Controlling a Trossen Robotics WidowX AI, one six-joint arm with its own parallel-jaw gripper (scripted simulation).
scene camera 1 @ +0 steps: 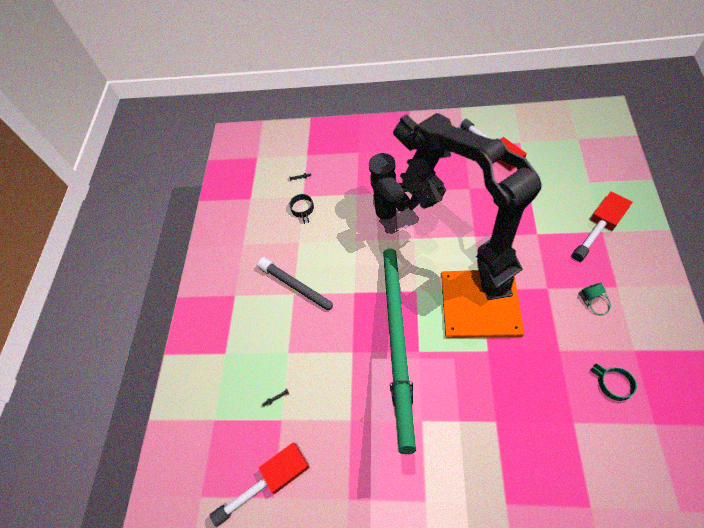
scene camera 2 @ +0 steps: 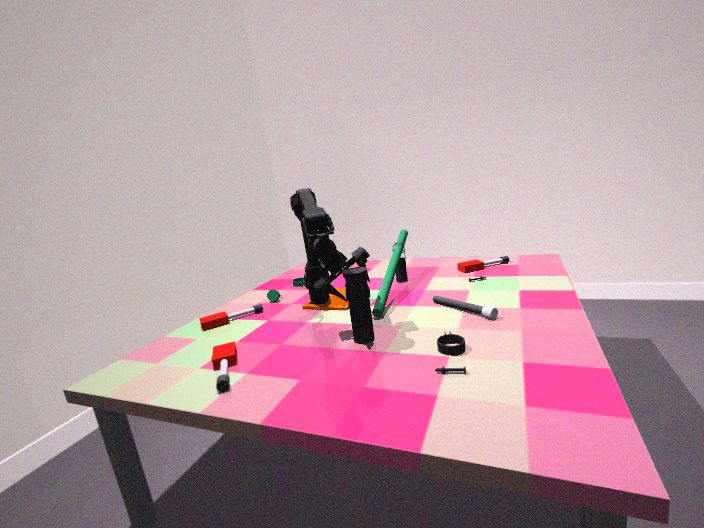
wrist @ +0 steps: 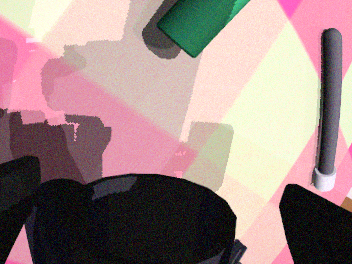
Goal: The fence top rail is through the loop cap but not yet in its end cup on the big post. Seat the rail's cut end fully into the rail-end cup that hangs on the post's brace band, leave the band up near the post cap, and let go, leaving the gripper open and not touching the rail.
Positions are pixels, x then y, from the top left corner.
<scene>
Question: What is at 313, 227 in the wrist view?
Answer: My gripper.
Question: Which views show my gripper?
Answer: Scene camera 1, scene camera 2 and the wrist view: all of them.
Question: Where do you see a green rail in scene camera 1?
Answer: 399, 364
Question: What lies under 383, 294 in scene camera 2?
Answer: A green rail.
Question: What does my gripper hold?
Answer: Nothing.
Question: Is my gripper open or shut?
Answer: Open.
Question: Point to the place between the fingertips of my gripper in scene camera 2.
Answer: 358, 291
</scene>
